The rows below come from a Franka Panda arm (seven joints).
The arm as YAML. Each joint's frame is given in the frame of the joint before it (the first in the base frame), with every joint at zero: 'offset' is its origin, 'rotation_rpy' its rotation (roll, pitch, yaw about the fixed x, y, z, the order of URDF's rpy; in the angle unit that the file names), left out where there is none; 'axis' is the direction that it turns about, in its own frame. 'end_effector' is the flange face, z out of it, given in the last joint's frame.
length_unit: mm
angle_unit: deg
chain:
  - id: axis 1
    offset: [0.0, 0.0, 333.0]
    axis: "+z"
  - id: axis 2
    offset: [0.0, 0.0, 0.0]
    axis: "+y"
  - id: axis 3
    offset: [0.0, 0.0, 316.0]
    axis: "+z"
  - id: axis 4
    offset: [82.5, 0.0, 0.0]
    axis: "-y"
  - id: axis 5
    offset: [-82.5, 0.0, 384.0]
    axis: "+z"
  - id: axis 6
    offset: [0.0, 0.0, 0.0]
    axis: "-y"
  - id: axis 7
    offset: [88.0, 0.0, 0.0]
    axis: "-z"
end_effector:
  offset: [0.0, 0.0, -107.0]
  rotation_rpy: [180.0, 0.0, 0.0]
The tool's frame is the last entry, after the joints.
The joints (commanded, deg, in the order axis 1, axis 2, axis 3, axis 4, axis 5, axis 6, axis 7), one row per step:
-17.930 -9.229 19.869 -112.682 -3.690 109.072 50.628
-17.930 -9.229 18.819 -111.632 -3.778 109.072 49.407
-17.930 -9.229 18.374 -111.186 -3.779 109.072 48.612
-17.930 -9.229 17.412 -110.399 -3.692 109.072 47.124
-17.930 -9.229 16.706 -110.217 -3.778 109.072 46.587
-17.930 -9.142 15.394 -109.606 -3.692 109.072 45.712
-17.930 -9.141 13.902 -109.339 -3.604 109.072 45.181
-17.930 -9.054 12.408 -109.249 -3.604 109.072 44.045
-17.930 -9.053 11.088 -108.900 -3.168 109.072 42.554
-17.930 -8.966 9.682 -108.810 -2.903 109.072 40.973
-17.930 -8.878 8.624 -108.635 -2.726 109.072 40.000
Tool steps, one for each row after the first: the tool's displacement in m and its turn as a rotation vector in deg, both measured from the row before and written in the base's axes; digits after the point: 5 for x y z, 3 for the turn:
0.00207 -0.00968 0.00952 -0.027 -0.964 0.247
0.00077 -0.00409 0.00404 -0.020 -0.378 0.369
0.00118 -0.00888 0.00720 0.045 -0.670 0.539
0.00010 -0.00689 0.00189 -0.050 -0.155 -0.142
0.00071 -0.01256 0.00504 0.170 -0.499 -0.423
-0.00060 -0.01434 0.00285 0.221 -0.287 -0.956
-0.00089 -0.01462 0.00050 0.083 0.043 -0.354
-0.00097 -0.01223 0.00336 0.371 -0.305 0.098
-0.00141 -0.01340 0.00034 0.251 0.045 0.124
-0.00103 -0.01012 0.00094 0.186 -0.075 -0.113

